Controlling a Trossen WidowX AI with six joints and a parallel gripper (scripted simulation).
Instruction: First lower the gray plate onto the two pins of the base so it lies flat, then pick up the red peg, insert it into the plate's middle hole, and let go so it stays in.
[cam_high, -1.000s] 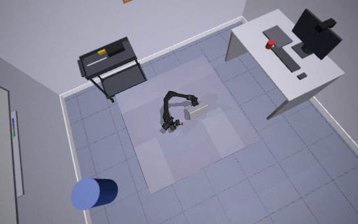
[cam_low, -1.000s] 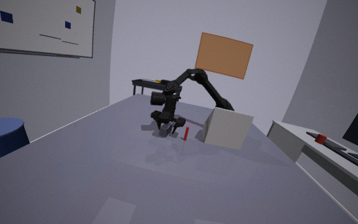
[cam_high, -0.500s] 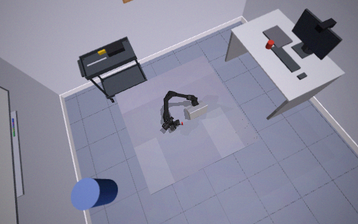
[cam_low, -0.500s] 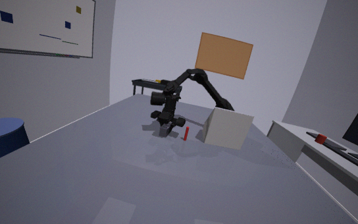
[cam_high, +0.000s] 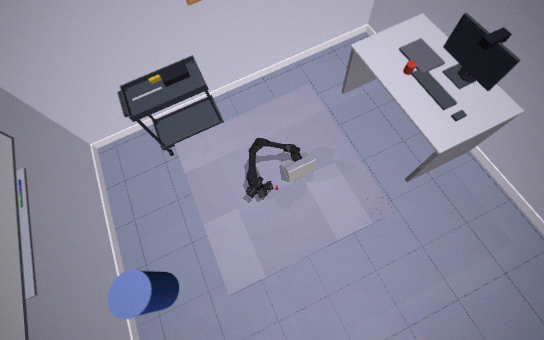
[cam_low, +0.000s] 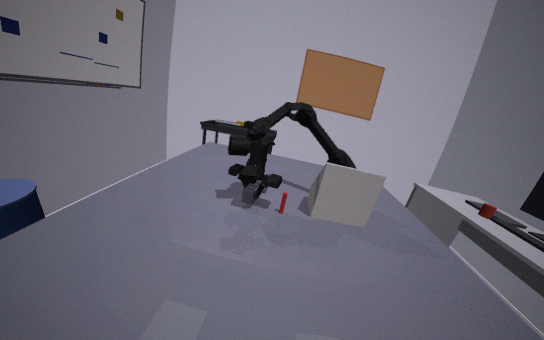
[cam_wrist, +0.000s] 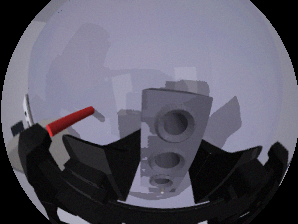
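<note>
My gripper tip is 12 cm past the red peg, 3 cm to the right of it and 2 cm below it. Round my gripper tip: gray plate 3 cm above.
</note>
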